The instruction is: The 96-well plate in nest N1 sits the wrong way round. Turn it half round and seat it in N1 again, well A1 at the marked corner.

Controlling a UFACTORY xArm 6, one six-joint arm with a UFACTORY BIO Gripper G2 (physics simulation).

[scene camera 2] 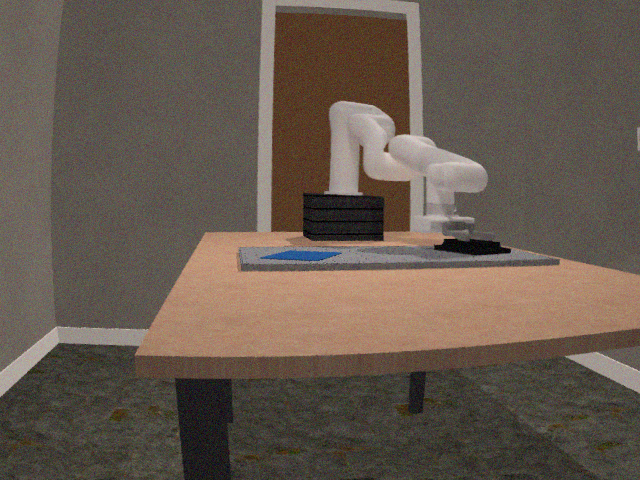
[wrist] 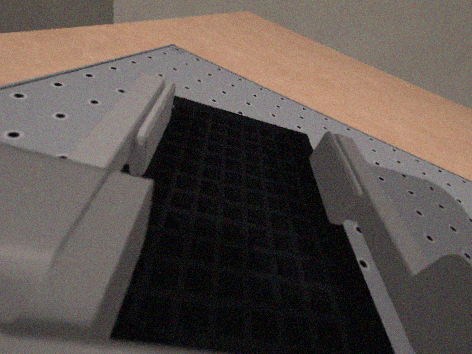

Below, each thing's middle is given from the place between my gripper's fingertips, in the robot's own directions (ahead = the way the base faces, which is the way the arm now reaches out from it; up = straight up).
Now: the black 96-well plate [wrist: 238,245] 30 mm behind my hand, 10 mm to the right of it and 20 mm below it.
